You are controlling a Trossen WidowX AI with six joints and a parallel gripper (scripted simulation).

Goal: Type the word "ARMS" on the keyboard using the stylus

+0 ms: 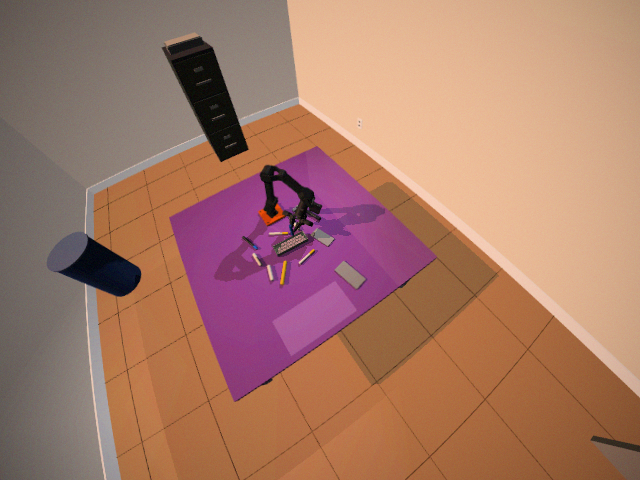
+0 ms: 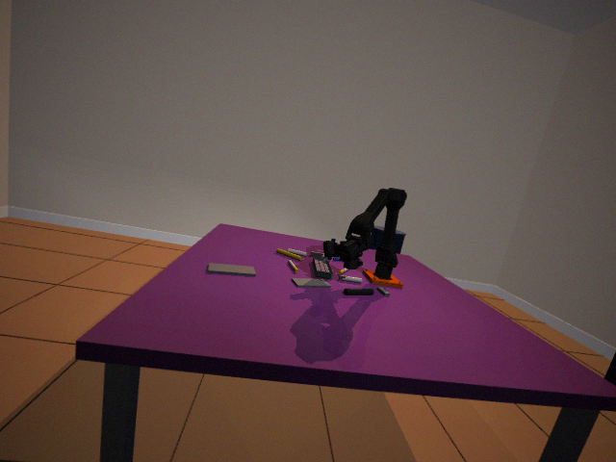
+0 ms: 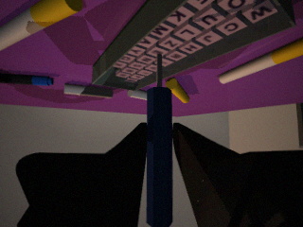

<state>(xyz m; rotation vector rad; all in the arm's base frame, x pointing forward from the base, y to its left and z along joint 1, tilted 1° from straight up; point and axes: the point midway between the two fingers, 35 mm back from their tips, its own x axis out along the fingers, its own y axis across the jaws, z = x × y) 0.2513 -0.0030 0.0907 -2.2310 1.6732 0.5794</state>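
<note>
The blue stylus lies 10 mm below my gripper tip. Also, from my gripper tip: black stick: 50 mm behind, 210 mm to the left, 80 mm below; then blue-capped pen: 160 mm behind, 210 mm to the right, 80 mm below.
</note>
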